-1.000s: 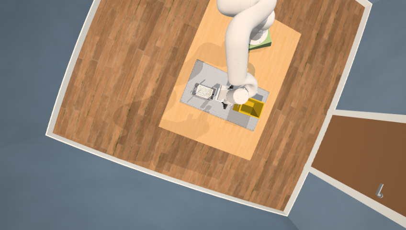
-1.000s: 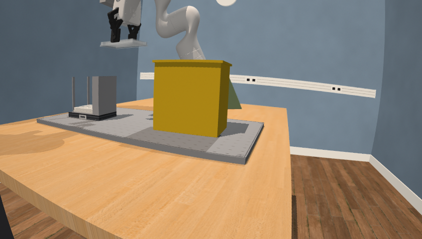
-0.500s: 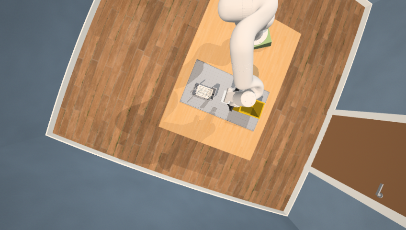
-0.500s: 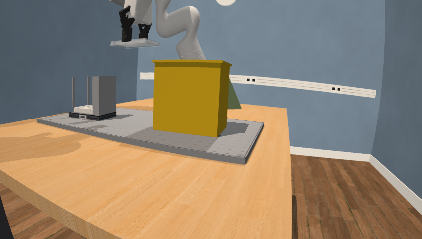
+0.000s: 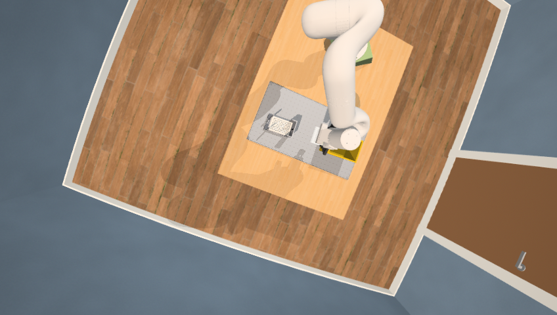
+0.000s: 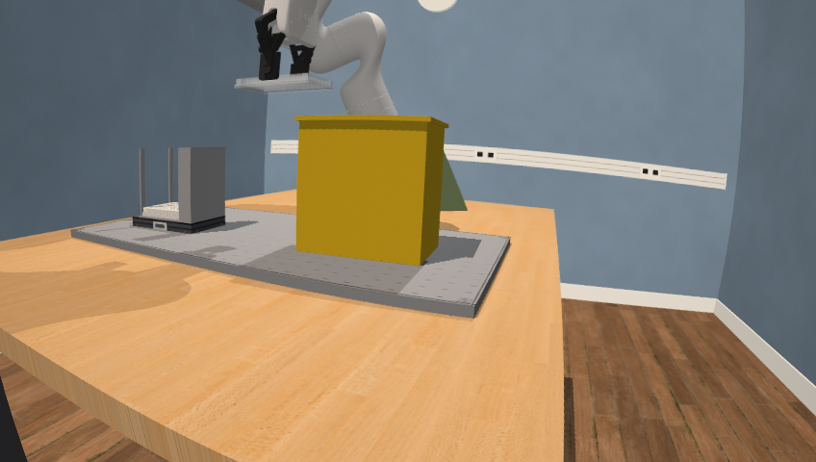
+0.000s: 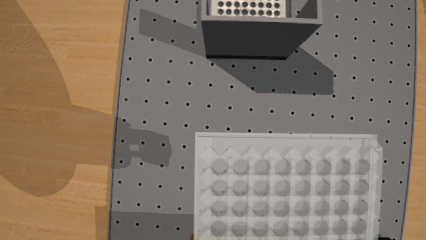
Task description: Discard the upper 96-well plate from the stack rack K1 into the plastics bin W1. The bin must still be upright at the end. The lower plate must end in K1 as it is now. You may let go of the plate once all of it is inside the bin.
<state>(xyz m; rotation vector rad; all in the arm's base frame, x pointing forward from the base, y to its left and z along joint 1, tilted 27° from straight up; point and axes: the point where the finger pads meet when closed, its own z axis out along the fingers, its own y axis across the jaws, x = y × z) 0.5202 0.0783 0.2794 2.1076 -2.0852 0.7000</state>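
Right now the yellow plastics bin W1 is 160 mm below my hand, 150 mm to the left of it and 10 mm ahead of it. The rest, counted from my hand: clear 96-well plate 10 mm below; then grey wall 170 mm below, 150 mm to the right, 10 mm behind.
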